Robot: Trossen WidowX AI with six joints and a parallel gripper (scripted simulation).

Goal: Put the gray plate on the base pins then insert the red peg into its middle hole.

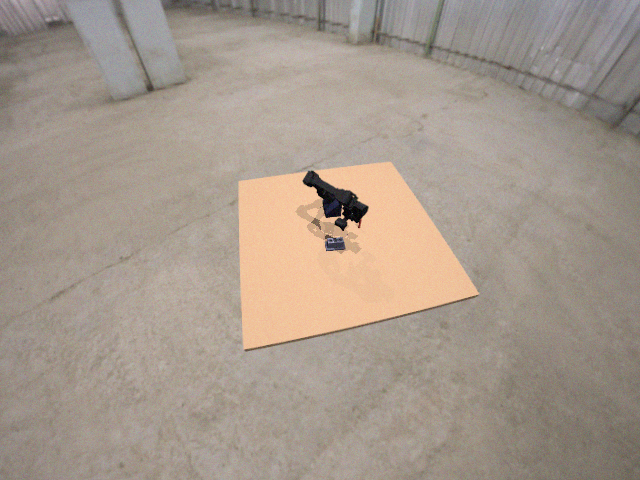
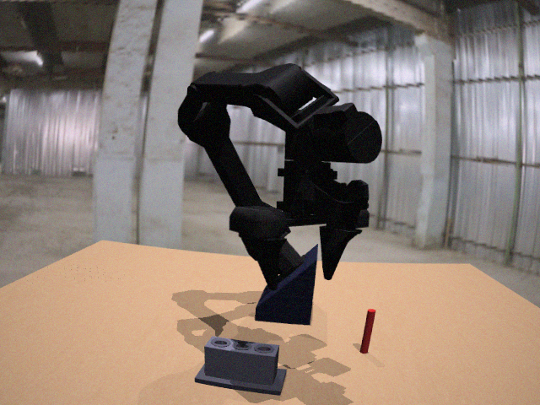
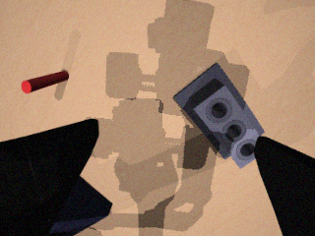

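My gripper tip is now 120 mm to the right of the red peg, 110 mm above it and 100 mm past it. Round my gripper tip: gray plate: 100 mm below, 70 mm to the right, 20 mm ahead; then base: 140 mm below, 70 mm to the right, 20 mm ahead.
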